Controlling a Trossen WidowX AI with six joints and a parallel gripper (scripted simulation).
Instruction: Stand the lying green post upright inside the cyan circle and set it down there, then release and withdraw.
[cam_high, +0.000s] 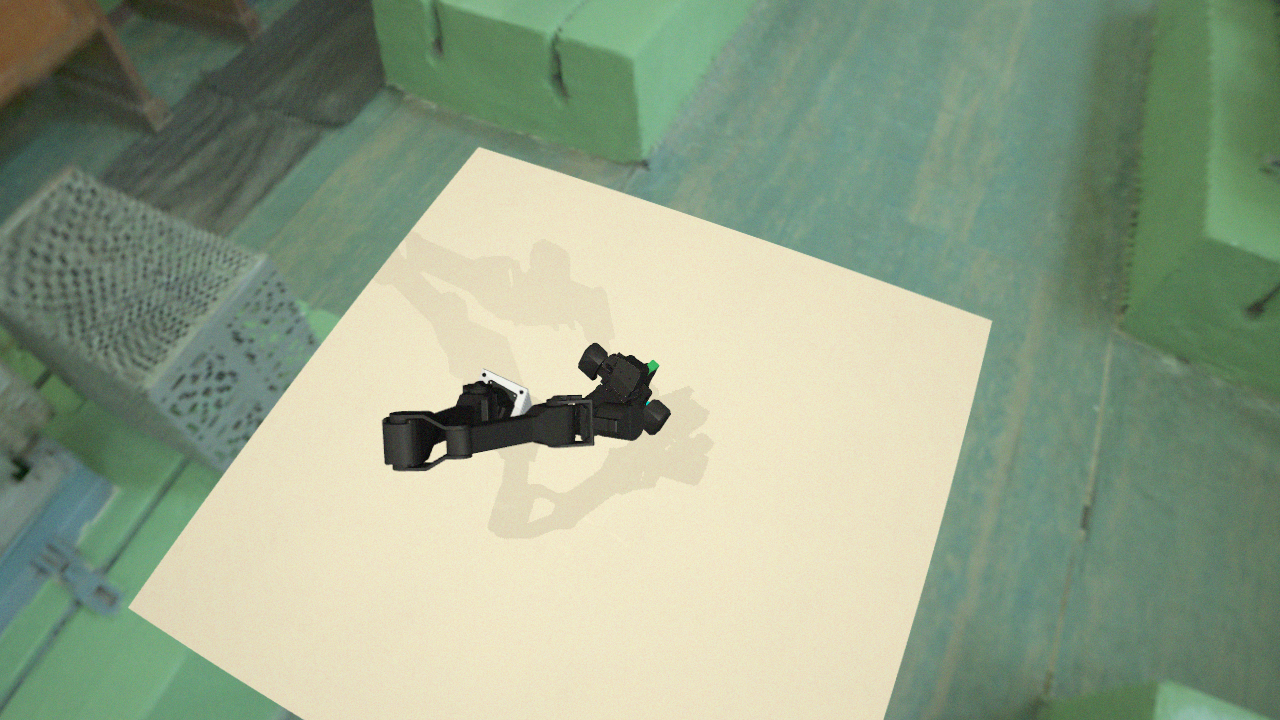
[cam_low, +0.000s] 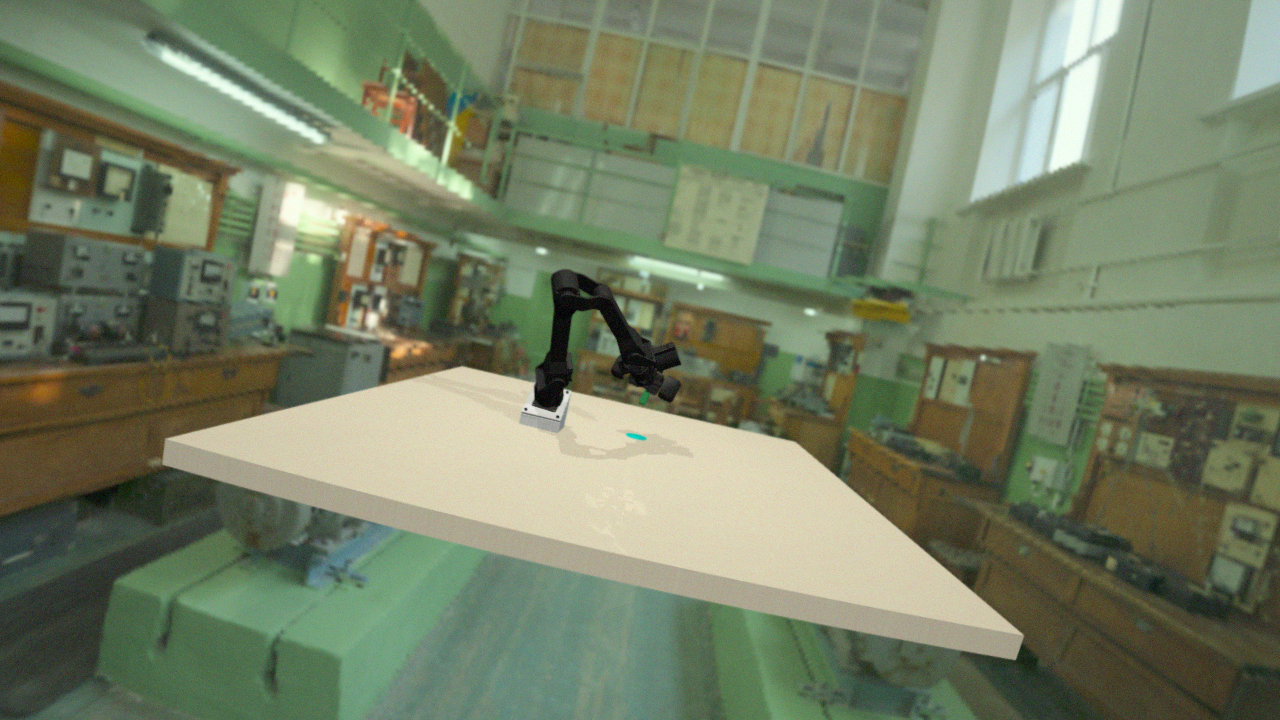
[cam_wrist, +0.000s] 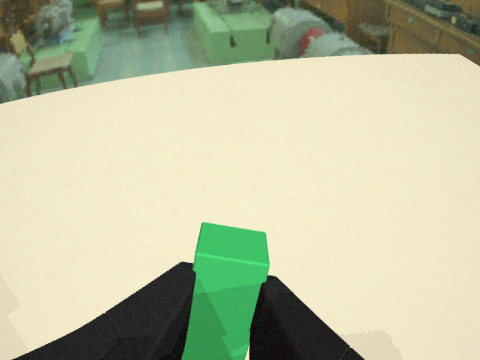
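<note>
Right now the cyan circle is 10 mm behind my gripper tip, 20 mm to the right of it and 140 mm below it. The rest, counted from my gripper tip: green post: 20 mm below.
</note>
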